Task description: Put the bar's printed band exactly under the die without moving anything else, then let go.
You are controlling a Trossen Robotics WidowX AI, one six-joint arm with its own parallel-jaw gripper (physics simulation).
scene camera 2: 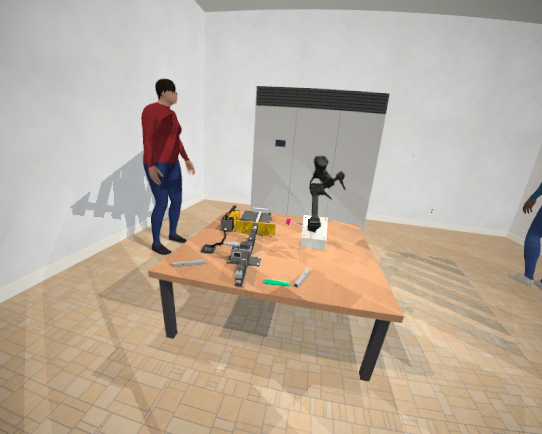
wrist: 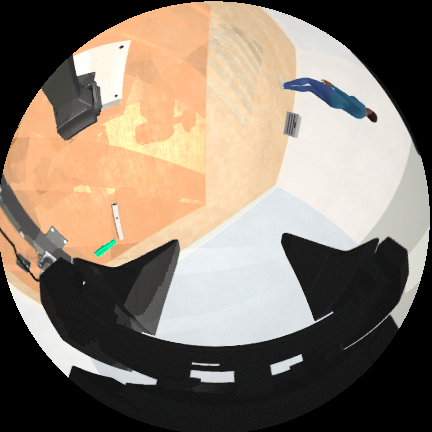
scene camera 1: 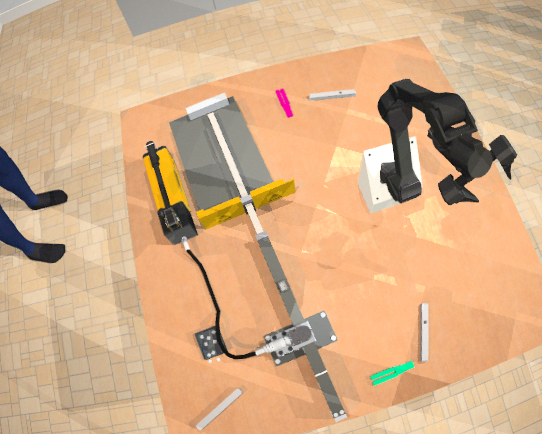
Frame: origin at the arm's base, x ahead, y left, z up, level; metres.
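Seen in the pictures: gripper, fingertip midpoint: [scene camera 2: 338,194] [wrist: 231,241] [scene camera 1: 494,189]; arm's base at its link origin: [scene camera 2: 312,227] [scene camera 1: 390,172].
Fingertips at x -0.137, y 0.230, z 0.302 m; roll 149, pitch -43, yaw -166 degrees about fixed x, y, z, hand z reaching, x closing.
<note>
Offsets run from my fingertips to a thing's middle. "*": to the spot under its first point.
A long pale bar [scene camera 1: 227,159] runs over a grey plate and through the yellow guard {* dx +0.496, dy -0.267, dz -0.391 m} [scene camera 1: 272,194] [scene camera 2: 266,228], in line with a dark rail {* dx +0.526, dy -0.058, dz -0.365 m} [scene camera 1: 272,257]. A press head {* dx +0.479, dy +0.182, dz -0.321 m} [scene camera 1: 302,334] with a hose fitting sits across the rail; the die itself cannot be made out. A thin white line {* dx +0.446, dy +0.295, dz -0.364 m} [scene camera 1: 321,373] crosses the dark strip beyond the head. I cannot tell for certain which mark is the printed band. My gripper [scene camera 1: 494,189] [scene camera 2: 337,193] [wrist: 231,241] is open and empty, raised high to the right of the white base, far from the bar and the head.
Loose grey bars {dx +0.214, dy -0.646, dz -0.431 m} [scene camera 1: 332,95] {dx +0.122, dy +0.242, dz -0.431 m} [scene camera 1: 425,332] {dx +0.755, dy +0.358, dz -0.431 m} [scene camera 1: 220,409], a magenta clip {dx +0.394, dy -0.648, dz -0.435 m} [scene camera 1: 284,103] and a green clip {dx +0.240, dy +0.337, dz -0.435 m} [scene camera 1: 392,373] [wrist: 105,248] lie on the table. A yellow pump {* dx +0.816, dy -0.362, dz -0.356 m} [scene camera 1: 169,182] stands left of the plate. Its black hose {* dx +0.727, dy +0.010, dz -0.429 m} [scene camera 1: 212,295] bends past a small dark block {* dx +0.769, dy +0.144, dz -0.439 m} [scene camera 1: 205,340].
</note>
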